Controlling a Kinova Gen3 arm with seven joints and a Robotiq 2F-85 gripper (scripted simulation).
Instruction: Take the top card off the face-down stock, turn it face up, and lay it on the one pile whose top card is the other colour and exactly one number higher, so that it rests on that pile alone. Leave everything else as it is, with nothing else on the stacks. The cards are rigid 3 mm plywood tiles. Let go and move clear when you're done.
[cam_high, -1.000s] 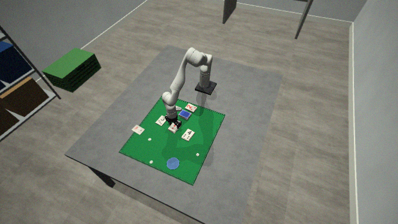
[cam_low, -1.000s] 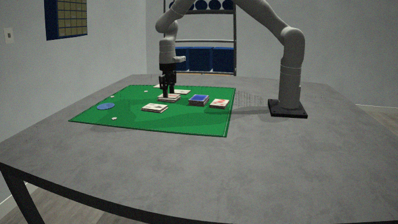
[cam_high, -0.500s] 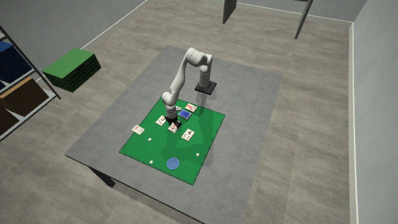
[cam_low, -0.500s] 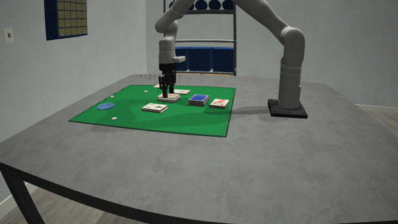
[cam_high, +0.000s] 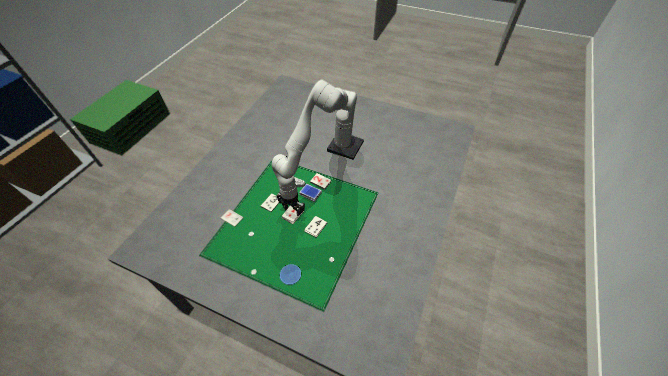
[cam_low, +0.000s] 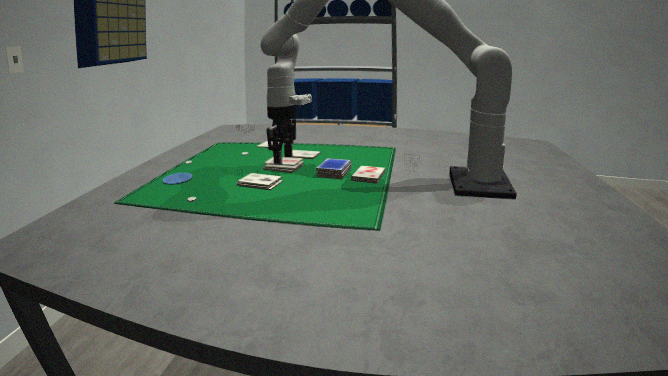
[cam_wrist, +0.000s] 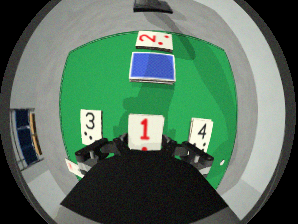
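Now: hand 4 cm above the green mat, 3 cm to the right of it and 3 cm short of it.
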